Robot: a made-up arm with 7 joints.
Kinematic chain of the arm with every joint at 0, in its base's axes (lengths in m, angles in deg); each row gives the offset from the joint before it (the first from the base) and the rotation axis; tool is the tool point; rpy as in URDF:
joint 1: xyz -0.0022 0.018 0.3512 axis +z
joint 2: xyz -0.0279 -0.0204 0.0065 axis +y
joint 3: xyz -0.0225 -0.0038 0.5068 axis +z
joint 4: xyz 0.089 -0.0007 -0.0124 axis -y
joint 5: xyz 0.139 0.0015 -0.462 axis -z
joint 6: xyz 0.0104 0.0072 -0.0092 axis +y
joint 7: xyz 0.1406 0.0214 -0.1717 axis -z
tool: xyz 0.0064 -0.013 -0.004 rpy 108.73 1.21 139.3
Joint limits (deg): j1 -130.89..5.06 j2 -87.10..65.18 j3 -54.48..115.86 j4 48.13..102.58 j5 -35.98..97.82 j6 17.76..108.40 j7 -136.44..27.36
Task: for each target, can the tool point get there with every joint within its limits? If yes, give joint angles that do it. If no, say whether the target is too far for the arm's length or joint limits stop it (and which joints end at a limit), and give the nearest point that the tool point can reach.
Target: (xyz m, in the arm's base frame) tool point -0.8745 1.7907 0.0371
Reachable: no: too far | nearest point -0.5026 1.0350 0.1761 | short by 0.854 m
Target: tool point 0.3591 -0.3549 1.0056
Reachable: yes | joints -24.20 -28.40 -11.76 59.94 38.83 28.22 -114.09
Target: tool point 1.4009 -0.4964 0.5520
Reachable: no: too far | nearest point 1.0229 -0.3722 0.5005 | short by 0.401 m
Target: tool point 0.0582 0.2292 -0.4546
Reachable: no: joint limits stop it (at a limit: joint 1, joint 2, joint 4) | nearest point 0.2869 0.1995 -0.1582 | short by 0.376 m
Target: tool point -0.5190 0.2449 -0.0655
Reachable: no: joint limits stop it (at a limit: joint 1, joint 2, joint 4) | nearest point -0.5339 0.1716 0.0030 | short by 0.101 m
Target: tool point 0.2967 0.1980 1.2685
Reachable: yes | joints -111.98 -63.46 14.06 96.03 21.83 65.50 -23.44
